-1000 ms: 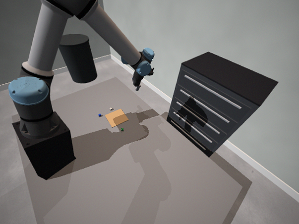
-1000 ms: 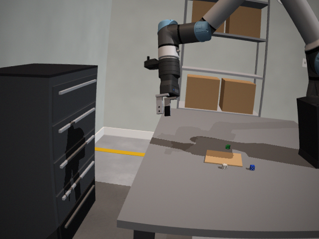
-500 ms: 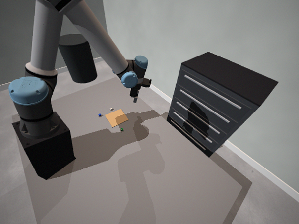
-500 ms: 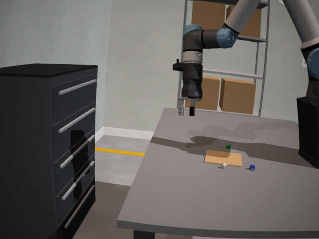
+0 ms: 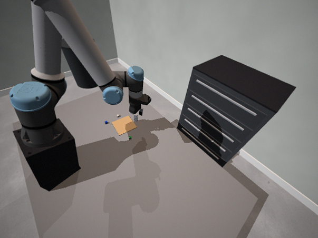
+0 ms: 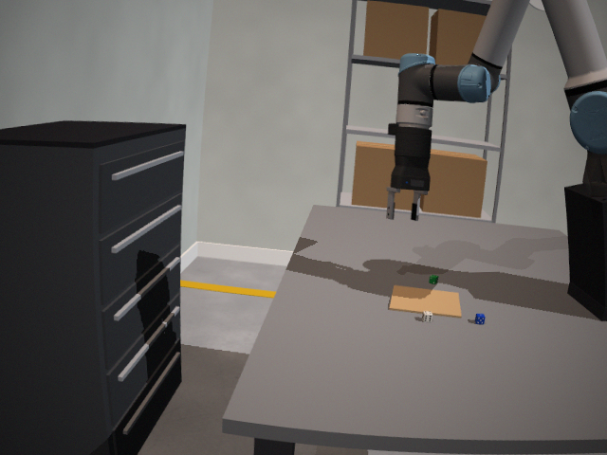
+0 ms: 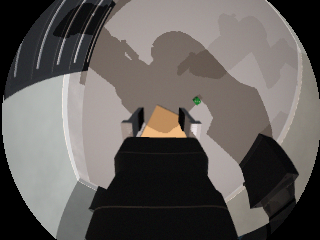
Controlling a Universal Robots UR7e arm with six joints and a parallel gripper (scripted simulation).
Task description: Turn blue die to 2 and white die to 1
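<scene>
Now: hand 15 cm above the green die, 8 cm past it and 4 cm to the left of it. Also, from my hand: orange mat 15 cm below, 10 cm to the left, 8 cm behind; then white die 20 cm to the left, 15 cm below, 9 cm behind; then blue die 19 cm behind, 17 cm to the left, 15 cm below.
</scene>
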